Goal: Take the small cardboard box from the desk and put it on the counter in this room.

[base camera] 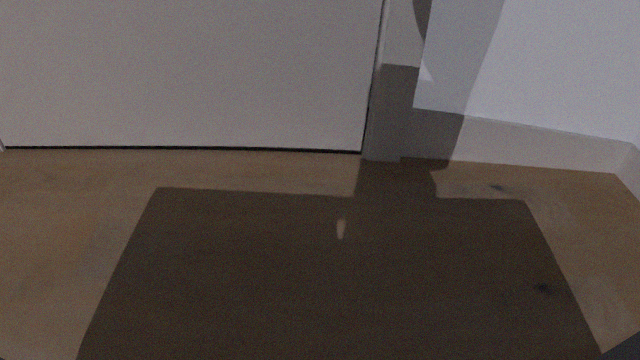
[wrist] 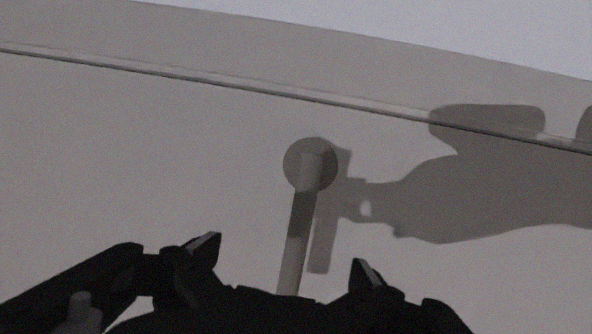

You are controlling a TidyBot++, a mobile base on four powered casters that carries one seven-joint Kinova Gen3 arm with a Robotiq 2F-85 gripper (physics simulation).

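Places are measured from the arm's base along level axes (x right, y ahead, z up), in centimetres.
Pixels of known places: gripper, fingertip midpoint: point(wrist: 284, 260).
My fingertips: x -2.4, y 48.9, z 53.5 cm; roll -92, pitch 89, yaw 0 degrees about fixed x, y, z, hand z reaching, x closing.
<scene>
Ahead of a thing's pixels: the offset from my fingertips to its middle. "pt": to the spot under its first point. Level surfaces: height alone.
The small cardboard box, the desk and the counter do not show in either view. My gripper point(wrist: 284, 260) is open and empty in the wrist view, its two dark fingertips wide apart. A lever door handle {pt dy +3.3, dx +0.3, dz -0.6 cm} point(wrist: 296, 240) with a round base plate shows on a pale door point(wrist: 150, 165) point(base camera: 190, 75). The handle runs down between the two fingertips, and its lower end is hidden behind the gripper's body. The fingers are not closed on it. Whether the gripper touches the handle cannot be told.
In the base view the door stands shut in its frame {pt dy +7.1, dx +15.7, dz -84.3 cm} point(base camera: 391, 115). A white wall point(base camera: 565, 65) with a baseboard point(base camera: 525, 142) is to the right. A wooden floor {dz -93.1 cm} point(base camera: 50, 225) lies in front, with a large dark shadow on it. The arm's shadow falls on the door beside the handle.
</scene>
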